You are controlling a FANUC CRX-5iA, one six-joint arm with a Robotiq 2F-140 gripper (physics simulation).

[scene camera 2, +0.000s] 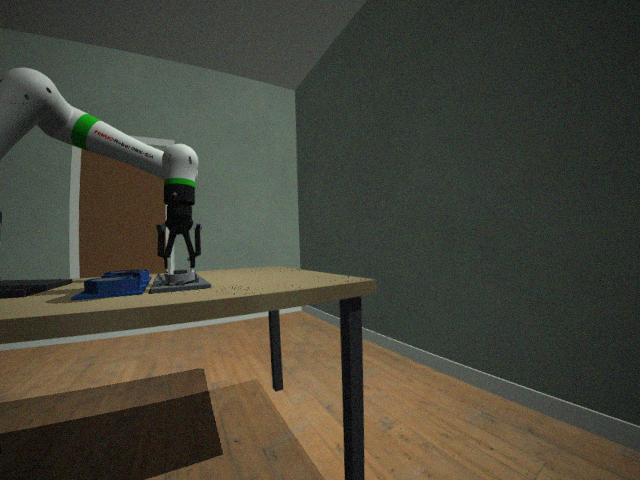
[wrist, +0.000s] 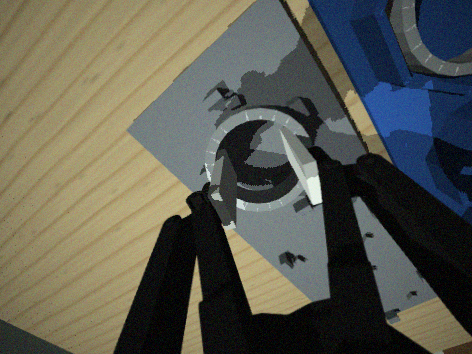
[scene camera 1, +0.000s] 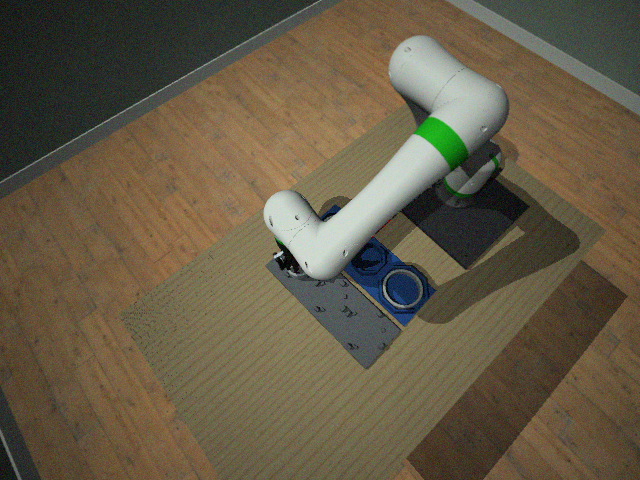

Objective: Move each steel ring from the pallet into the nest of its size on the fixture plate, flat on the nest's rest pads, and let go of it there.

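Places are measured from the arm's base along level axes (x back, y left, z down), in metres.
Pixels of known places: gripper, fingertip midpoint: (scene camera 2: 180,279) (wrist: 257,153) (scene camera 1: 299,266); arm's base at its link origin: (scene camera 1: 455,190).
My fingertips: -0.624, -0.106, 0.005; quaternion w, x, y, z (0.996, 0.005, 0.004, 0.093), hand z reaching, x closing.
Ahead of a thing's pixels: the offset from my fingertips to its top centre, as dx, dy, dz. "spot": to the spot under its first point. Level surfaces: height alone.
My gripper (scene camera 2: 180,272) (wrist: 257,153) points down, its fingers inside a steel ring @(+0.000, +0.001, -0.030) (scene camera 2: 180,278) (wrist: 260,114), pressing outward on the inner wall and holding it. The ring is level, low over the far-end nest of the grey fixture plate @(+0.020, +0.139, +0.010) (scene camera 1: 330,330) (scene camera 2: 201,285) (wrist: 175,125); any gap to the rest pads is too small to tell. In scene camera 1 the arm mostly hides it. The blue pallet @(+0.198, +0.114, +0.014) (scene camera 1: 405,318) (scene camera 2: 116,285) (wrist: 400,110) bears a large ring @(spot: +0.255, +0.220, -0.015) (scene camera 1: 402,271) in its near pocket and another ring @(+0.179, -0.032, -0.017) (scene camera 1: 326,218) (wrist: 409,35) in its far pocket. Its middle pocket is empty.
The pallet lies close beside the fixture plate on the wooden table @(dz +0.022) (scene camera 1: 258,361) (scene camera 2: 310,281). Small dark rest pads stand along the fixture plate. The arm's dark base plate (scene camera 1: 465,242) lies beyond the pallet. The forearm passes over the pallet.
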